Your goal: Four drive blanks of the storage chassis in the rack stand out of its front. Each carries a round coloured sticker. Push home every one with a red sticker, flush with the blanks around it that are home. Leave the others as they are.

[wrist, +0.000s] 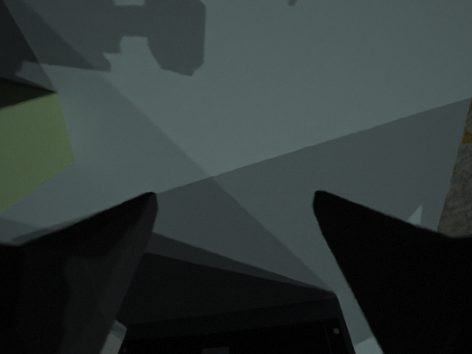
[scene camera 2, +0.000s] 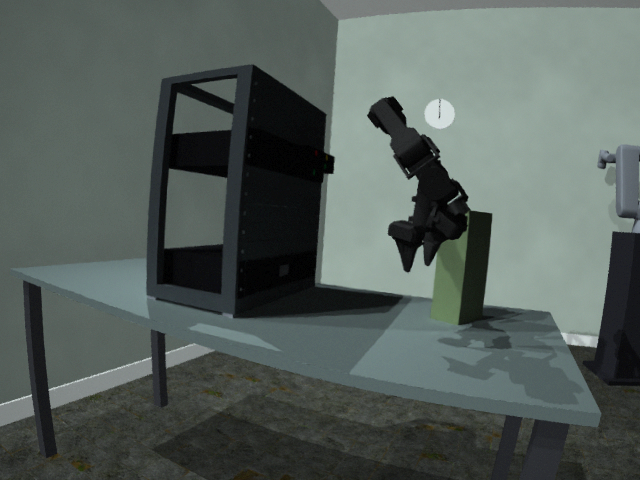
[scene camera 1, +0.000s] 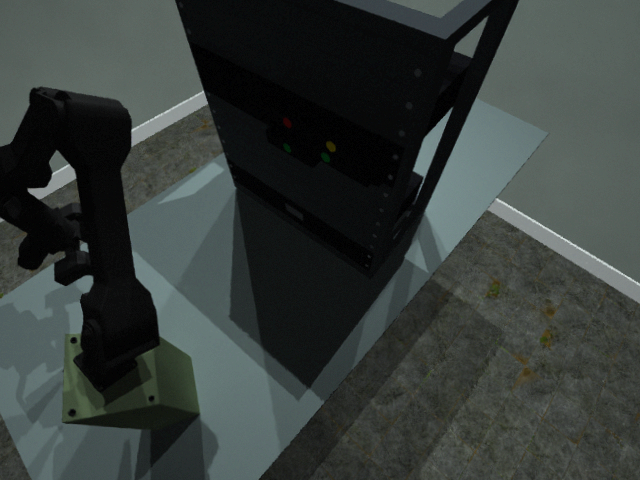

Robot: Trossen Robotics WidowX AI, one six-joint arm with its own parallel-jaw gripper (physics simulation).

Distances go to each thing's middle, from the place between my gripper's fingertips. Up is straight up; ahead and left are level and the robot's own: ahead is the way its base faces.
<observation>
My hand is 49 cm short of the rack (scene camera 1: 269, 80), 29 cm to the left of it and 14 cm below it.
</observation>
